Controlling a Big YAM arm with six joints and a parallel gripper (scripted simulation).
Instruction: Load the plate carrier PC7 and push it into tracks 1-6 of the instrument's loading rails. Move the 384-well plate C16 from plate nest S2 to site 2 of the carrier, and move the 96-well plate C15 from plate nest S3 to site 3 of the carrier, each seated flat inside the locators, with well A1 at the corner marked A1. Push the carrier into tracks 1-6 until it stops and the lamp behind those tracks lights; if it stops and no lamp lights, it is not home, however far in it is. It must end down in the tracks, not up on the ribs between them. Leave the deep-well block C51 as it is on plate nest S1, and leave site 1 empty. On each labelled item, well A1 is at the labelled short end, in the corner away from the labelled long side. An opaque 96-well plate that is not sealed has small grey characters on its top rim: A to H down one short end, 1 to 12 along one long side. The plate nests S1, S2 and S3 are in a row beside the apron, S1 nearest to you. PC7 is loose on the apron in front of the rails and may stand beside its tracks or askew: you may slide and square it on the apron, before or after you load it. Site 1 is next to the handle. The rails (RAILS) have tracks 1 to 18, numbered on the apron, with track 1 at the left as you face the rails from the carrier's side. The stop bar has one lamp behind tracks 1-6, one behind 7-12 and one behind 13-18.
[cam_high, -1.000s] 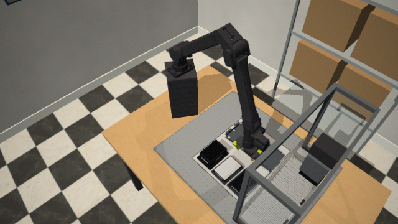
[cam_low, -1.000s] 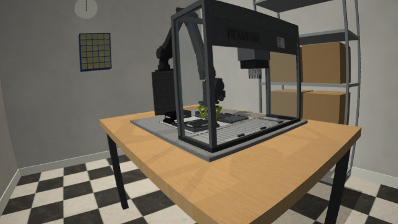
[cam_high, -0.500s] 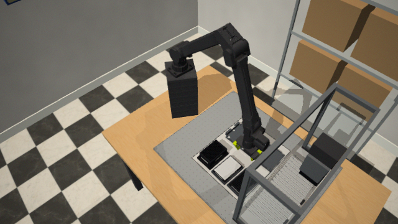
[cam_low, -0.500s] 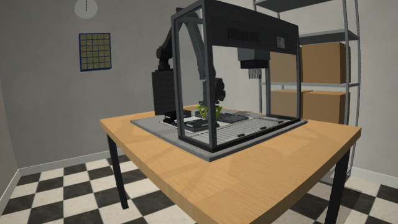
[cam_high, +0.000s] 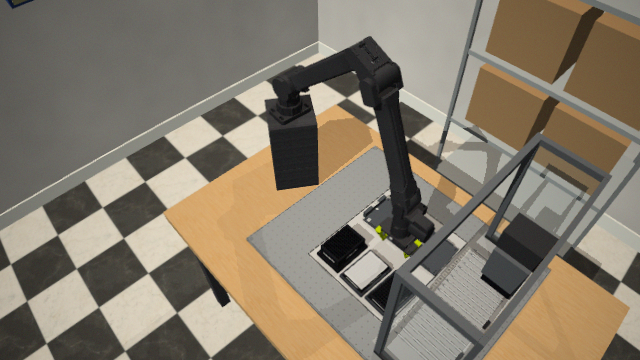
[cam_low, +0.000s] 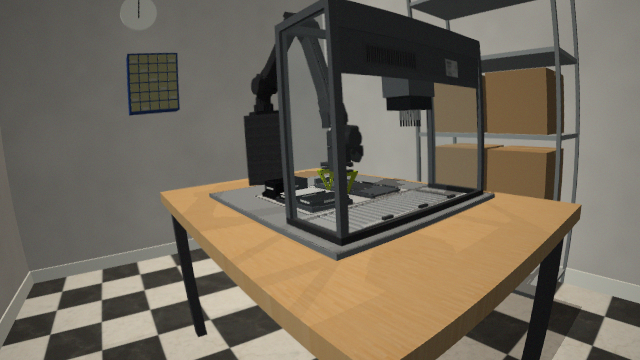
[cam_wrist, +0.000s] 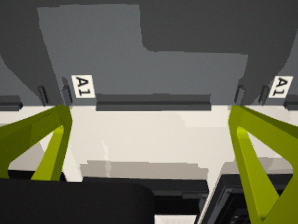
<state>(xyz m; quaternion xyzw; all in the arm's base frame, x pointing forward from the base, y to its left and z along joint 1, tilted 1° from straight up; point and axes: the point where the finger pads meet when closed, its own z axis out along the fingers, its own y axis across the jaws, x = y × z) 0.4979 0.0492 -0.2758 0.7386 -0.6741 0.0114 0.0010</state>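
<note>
My gripper is now 11 cm short of the black 96-well plate C15, 13 cm to the left of it and 1 cm below it. Also, from my hand: plate nest S2: 1 cm ahead, 14 cm to the right, 1 cm below; then plate nest S3: 11 cm ahead, 13 cm to the right, 1 cm below; then dark grey carrier PC7: 1 cm behind, 8 cm to the left.
</note>
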